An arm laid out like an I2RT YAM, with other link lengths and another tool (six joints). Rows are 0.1 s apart.
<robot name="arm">
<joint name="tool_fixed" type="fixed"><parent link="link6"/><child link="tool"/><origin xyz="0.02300 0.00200 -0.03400" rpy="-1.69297 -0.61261 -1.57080"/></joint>
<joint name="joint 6" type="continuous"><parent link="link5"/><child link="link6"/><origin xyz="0.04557 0.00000 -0.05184" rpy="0.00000 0.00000 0.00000"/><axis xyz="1 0 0"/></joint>
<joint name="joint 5" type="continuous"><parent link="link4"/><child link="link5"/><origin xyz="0.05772 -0.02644 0.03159" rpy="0.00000 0.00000 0.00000"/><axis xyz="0 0 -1"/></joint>
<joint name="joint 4" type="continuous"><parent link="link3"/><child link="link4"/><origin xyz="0.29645 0.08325 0.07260" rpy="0.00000 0.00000 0.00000"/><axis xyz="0 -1 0"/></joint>
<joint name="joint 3" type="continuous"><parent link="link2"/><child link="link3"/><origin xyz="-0.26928 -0.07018 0.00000" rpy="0.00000 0.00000 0.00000"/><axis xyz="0 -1 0"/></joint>
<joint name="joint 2" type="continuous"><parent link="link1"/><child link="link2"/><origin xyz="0.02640 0.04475 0.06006" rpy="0.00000 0.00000 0.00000"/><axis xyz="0 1 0"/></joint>
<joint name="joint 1" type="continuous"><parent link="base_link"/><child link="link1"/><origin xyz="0.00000 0.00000 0.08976" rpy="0.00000 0.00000 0.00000"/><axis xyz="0 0 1"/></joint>
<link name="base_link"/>
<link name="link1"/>
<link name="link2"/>
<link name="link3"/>
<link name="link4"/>
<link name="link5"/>
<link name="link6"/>
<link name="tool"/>
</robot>
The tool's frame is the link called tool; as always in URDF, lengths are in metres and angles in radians. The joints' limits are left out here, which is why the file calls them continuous.
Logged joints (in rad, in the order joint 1, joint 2, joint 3, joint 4, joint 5, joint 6), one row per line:
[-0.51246 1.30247 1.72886 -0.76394 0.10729 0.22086]
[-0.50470 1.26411 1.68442 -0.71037 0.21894 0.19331]
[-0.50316 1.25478 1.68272 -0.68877 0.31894 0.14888]
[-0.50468 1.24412 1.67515 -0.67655 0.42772 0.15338]
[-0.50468 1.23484 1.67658 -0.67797 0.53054 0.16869]
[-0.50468 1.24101 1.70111 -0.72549 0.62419 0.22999]
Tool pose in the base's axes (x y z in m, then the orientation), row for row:
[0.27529 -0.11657 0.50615 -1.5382 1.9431 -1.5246]
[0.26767 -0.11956 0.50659 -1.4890 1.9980 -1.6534]
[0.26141 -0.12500 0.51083 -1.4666 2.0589 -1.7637]
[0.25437 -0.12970 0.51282 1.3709 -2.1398 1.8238]
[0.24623 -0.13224 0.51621 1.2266 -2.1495 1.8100]
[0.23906 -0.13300 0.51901 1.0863 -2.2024 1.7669]
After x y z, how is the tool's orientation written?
As a rotation vector, in radians.
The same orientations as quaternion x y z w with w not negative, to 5 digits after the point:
[-0.52510 0.66333 -0.52046 0.11571]
[-0.49650 0.66622 -0.55131 0.07549]
[-0.47560 0.66768 -0.57195 0.02964]
[0.43826 -0.68406 0.58304 0.00680]
[0.39977 -0.70055 0.58991 0.03774]
[0.35846 -0.72676 0.58305 0.05810]

